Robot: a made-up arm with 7 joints. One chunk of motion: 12 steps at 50 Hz.
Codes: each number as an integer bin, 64 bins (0 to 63) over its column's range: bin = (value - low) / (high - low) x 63, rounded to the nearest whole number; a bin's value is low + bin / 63 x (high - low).
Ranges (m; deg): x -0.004..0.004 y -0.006..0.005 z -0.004..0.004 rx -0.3..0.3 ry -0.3..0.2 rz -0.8..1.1
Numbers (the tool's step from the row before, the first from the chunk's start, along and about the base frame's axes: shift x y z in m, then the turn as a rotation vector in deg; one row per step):
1: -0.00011 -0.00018 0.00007 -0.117 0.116 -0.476
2: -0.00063 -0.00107 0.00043 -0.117 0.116 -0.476
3: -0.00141 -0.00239 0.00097 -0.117 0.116 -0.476
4: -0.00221 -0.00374 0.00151 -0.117 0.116 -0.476
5: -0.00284 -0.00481 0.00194 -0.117 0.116 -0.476
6: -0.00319 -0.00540 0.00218 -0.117 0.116 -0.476
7: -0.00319 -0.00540 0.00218 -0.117 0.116 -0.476
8: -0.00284 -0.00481 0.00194 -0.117 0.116 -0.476
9: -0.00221 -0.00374 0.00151 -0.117 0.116 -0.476
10: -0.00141 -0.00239 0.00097 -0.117 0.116 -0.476
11: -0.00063 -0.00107 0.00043 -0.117 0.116 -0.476
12: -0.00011 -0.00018 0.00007 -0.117 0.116 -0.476
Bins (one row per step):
1: 31 33 32 19 52 11
2: 27 28 35 19 52 11
3: 20 21 39 19 52 11
4: 14 13 43 19 52 11
5: 9 7 47 19 52 11
6: 6 3 49 19 52 11
7: 6 3 49 19 52 11
8: 9 7 47 19 52 11
9: 14 13 43 19 52 11
10: 20 21 39 19 52 11
11: 27 28 35 19 52 11
12: 31 33 32 19 52 11

